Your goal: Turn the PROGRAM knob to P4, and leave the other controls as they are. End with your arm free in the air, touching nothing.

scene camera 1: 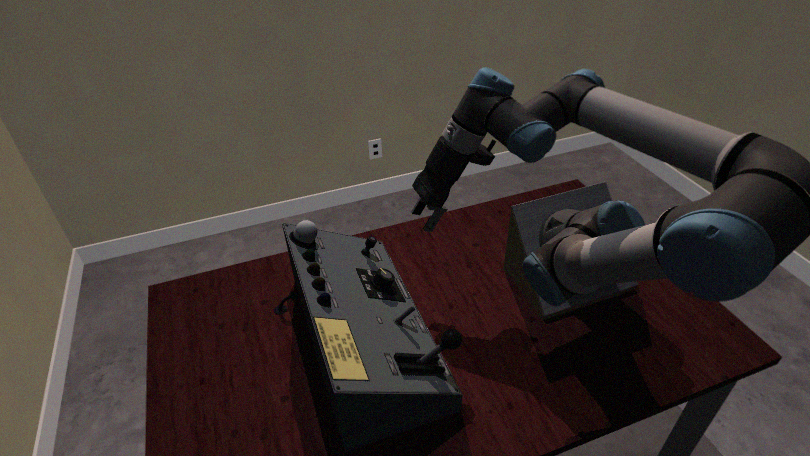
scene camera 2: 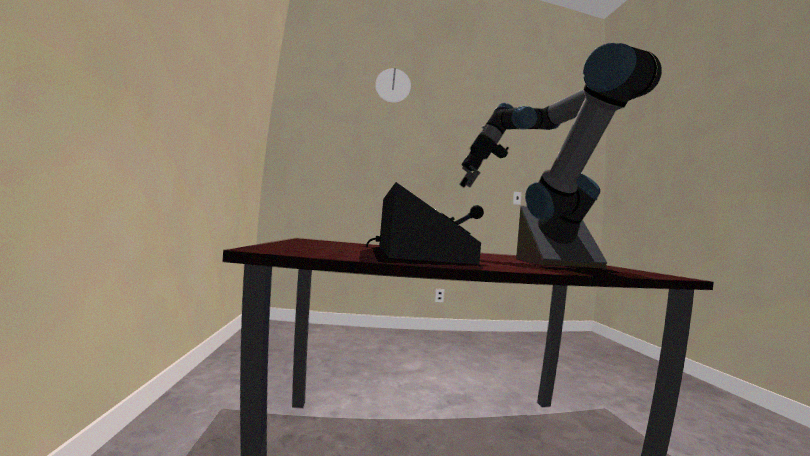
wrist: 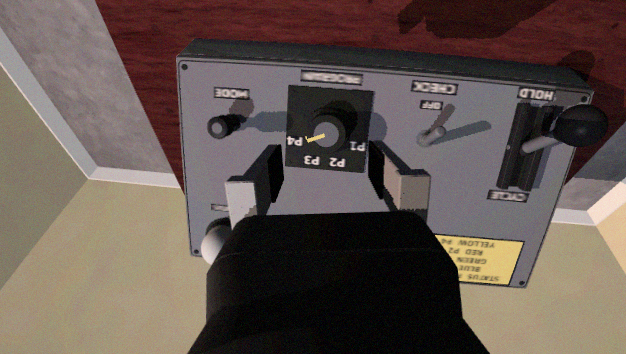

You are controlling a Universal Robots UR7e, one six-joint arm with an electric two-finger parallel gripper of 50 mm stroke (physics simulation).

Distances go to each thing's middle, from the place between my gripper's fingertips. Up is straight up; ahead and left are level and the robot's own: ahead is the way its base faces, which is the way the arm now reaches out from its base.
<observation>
Right now the console (scene camera 1: 367, 356) is 18 cm ahead of my hand, 5 cm to the left of it and 15 cm below it. The rest, counted from my hand: ball-topped lever (wrist: 582, 125): 6 cm ahead, 24 cm to the left, 12 cm below.
</observation>
